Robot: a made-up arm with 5 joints.
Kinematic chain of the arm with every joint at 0, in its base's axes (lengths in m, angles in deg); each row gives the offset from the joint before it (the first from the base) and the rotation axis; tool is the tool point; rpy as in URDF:
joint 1: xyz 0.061 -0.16 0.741 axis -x
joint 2: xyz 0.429 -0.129 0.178 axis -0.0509 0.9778 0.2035
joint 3: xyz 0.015 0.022 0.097 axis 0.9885 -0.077 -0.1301
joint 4: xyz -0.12 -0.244 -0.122 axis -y
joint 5: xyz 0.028 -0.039 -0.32 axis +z
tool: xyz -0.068 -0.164 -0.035 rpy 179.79 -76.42 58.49
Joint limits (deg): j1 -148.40..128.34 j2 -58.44..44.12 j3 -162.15..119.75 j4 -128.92..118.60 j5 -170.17..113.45
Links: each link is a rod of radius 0.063 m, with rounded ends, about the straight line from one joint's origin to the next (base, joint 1, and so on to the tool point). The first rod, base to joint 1, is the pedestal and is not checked.
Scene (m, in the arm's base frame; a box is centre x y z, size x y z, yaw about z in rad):
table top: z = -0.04
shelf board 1: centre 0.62 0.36 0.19 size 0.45 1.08 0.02 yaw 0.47
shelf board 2: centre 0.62 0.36 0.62 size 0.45 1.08 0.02 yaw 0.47
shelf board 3: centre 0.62 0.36 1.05 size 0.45 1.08 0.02 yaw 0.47
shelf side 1: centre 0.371 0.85 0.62 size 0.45 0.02 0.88 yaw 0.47
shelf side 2: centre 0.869 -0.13 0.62 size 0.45 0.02 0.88 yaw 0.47
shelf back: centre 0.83 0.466 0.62 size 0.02 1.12 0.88 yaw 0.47
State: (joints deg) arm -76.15 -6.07 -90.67 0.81 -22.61
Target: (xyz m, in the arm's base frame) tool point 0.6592 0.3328 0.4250
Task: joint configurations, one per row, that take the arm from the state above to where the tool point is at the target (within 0.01 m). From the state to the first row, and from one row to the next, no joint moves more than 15 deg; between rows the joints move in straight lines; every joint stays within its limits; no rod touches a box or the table.
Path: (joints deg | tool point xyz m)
1: -77.96 -5.76 -77.58 0.35 -25.48 | 0.3237 -0.8611 0.2011
2: -79.78 -5.44 -64.48 -0.11 -28.34 | 0.3072 -0.7111 0.1070
3: -81.59 -5.13 -51.39 -0.57 -31.21 | 0.2925 -0.5444 0.0560
4: -83.40 -4.81 -38.30 -1.03 -34.07 | 0.2801 -0.3730 0.0506
5: -85.22 -4.50 -25.20 -1.49 -36.94 | 0.2700 -0.2091 0.0901
6: -87.03 -4.18 -12.11 -1.95 -39.80 | 0.2627 -0.0647 0.1707
7: -88.84 -3.87 0.98 -2.41 -42.67 | 0.2581 0.0504 0.2854
8: -90.66 -3.55 14.08 -2.87 -45.53 | 0.2564 0.1282 0.4250
9: -101.63 -15.24 9.27 3.22 -37.63 | 0.3862 0.2182 0.4342
10: -112.60 -26.93 4.46 9.31 -29.73 | 0.5073 0.2734 0.4445
11: -123.57 -38.62 -0.35 15.41 -21.83 | 0.6029 0.3056 0.4420
12: -134.54 -50.31 -5.16 21.50 -13.93 | 0.6592 0.3328 0.4250

